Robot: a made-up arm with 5 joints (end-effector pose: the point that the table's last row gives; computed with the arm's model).
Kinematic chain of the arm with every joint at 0, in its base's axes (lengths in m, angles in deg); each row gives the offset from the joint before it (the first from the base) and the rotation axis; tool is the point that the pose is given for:
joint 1: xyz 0 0 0.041 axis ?
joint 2: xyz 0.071 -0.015 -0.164 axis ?
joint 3: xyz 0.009 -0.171 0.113 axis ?
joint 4: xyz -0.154 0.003 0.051 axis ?
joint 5: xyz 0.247 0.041 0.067 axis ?
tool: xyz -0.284 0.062 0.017
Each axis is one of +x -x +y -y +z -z.
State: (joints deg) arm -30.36 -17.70 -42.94 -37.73 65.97
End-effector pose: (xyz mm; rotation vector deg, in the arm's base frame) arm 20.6 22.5 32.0 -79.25 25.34 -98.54
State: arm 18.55 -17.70 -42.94 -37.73 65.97
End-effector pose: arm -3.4 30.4 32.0 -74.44 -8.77 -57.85
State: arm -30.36 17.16 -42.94 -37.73 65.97
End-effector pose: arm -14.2 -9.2 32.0 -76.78 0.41 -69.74
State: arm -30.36 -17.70 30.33 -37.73 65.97
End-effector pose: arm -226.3 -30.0 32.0 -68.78 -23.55 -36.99
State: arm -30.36 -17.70 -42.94 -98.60 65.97
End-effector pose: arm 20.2 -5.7 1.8 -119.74 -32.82 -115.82
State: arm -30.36 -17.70 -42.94 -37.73 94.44
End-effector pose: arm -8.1 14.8 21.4 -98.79 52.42 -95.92
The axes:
joint 1: +z
joint 2: +z
joint 3: +z
joint 4: +y
joint 5: -x

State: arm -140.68 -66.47 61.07 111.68 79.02
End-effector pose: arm 155.3 136.2 71.9 66.45 69.27 -34.22
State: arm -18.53 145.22 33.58 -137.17 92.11
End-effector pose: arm 296.7 -26.5 12.6 75.38 -47.11 17.18
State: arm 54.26 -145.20 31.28 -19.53 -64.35
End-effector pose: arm -187.0 271.3 151.4 47.73 -47.94 -41.85
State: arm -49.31 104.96 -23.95 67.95 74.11
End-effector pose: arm 7.2 -169.2 79.8 -81.90 39.76 68.60
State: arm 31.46 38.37 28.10 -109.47 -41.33
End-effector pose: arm 188.7 -290.2 -34.1 117.71 -57.67 98.92
